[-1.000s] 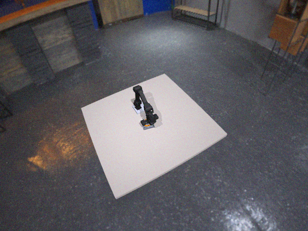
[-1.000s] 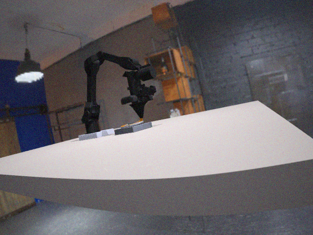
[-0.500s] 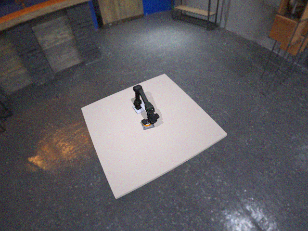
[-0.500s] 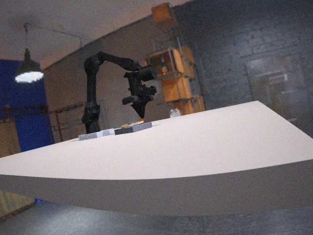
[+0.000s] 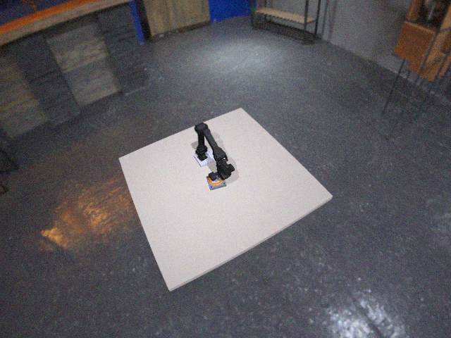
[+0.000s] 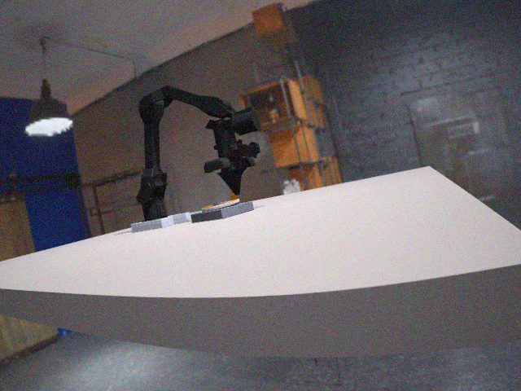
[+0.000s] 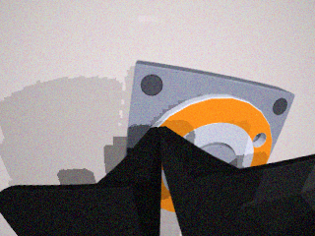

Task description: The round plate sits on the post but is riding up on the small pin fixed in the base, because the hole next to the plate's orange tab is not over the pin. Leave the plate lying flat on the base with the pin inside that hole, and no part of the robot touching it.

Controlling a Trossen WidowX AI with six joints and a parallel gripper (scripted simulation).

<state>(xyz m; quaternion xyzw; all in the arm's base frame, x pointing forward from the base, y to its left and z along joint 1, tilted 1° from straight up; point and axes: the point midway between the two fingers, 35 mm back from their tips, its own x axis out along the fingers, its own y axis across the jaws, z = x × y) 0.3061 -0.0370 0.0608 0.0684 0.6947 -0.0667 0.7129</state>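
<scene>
Right now my gripper tip is 4 cm past the square grey base, 3 cm to the left of it and 3 cm above it.
</scene>
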